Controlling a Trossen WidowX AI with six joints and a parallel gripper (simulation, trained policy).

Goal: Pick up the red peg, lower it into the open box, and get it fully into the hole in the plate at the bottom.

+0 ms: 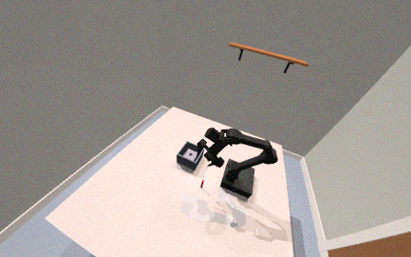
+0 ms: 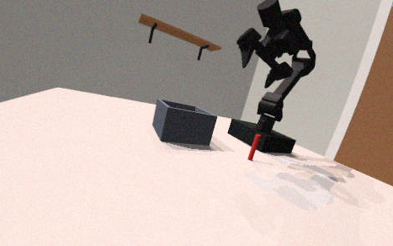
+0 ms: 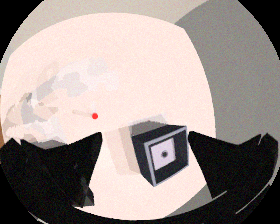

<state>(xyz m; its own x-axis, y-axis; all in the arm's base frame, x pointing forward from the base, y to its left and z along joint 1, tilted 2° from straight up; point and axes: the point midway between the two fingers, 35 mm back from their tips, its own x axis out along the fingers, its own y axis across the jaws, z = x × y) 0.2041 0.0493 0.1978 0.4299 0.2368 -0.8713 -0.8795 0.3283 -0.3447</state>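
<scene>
The red peg lies 40 mm behind my gripper tip, 40 mm to the left of it and 190 mm below it. The rest, counted from my gripper tip: dark box 110 mm ahead, 150 mm to the right, 210 mm below; then plate 110 mm ahead, 150 mm to the right, 190 mm below.
</scene>
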